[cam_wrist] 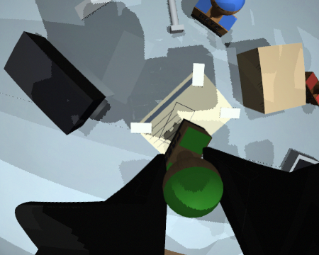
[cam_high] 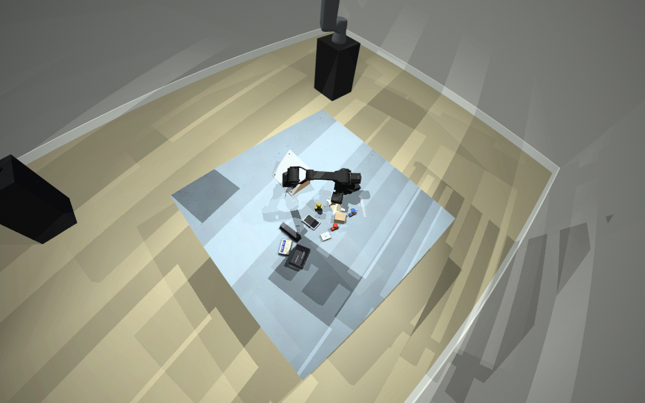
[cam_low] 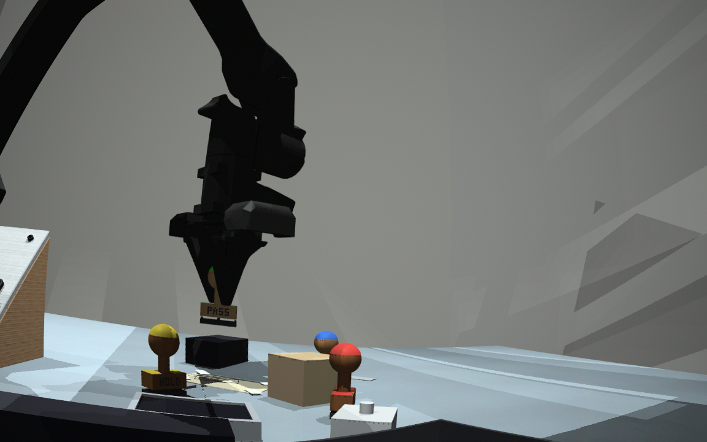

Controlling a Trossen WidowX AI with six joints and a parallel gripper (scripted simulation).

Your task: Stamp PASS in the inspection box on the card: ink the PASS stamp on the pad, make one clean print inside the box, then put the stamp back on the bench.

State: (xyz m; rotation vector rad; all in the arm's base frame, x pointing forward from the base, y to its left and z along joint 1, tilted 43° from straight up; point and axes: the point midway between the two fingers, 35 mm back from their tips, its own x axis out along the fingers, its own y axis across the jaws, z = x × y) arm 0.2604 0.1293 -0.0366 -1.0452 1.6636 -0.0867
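The card lies 1 cm ahead of my gripper tip, 1 cm to the right of it and 9 cm below it. Also, from my gripper tip: tan box: 9 cm ahead, 6 cm to the right, 6 cm below; yellow stamp: 4 cm behind, 11 cm to the right, 7 cm below; green-edged stamp: right at my gripper tip.
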